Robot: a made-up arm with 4 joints.
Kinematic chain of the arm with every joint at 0, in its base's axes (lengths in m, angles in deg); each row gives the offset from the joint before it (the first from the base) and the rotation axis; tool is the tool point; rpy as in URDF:
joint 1: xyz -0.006 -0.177 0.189 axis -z
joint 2: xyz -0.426 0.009 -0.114 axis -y
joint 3: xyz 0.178 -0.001 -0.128 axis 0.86 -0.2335 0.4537
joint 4: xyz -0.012 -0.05 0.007 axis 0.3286 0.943 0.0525
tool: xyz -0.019 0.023 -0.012 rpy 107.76 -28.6 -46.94
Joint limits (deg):
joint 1: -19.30..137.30
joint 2: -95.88..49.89
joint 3: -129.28..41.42
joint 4: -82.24..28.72
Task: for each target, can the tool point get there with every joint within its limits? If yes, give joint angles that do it. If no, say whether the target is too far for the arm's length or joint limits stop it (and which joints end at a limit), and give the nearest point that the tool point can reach.
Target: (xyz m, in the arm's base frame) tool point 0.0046 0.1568 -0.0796
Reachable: yes | joints 91.47 -22.21 -77.77 -28.47
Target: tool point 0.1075 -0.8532 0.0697
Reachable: no: joint limits stop it (at a limit: joint 1, joint 4) | nearest point -0.1887 -0.2762 0.0712 | short by 0.649 m
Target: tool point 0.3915 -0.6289 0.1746
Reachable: no: joint limits stop it (at a limit: joint 1, joint 3, joint 4) | nearest point 0.1931 -0.0613 0.1205 | short by 0.604 m
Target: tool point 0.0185 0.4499 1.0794
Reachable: no: too far | nearest point 0.0039 0.0760 0.1416 | short by 1.010 m
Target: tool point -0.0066 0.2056 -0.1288
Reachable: yes | joints 93.84 -37.11 -21.24 -50.14
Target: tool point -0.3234 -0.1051 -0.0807
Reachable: yes | joints 6.88 -20.17 -106.04 3.99
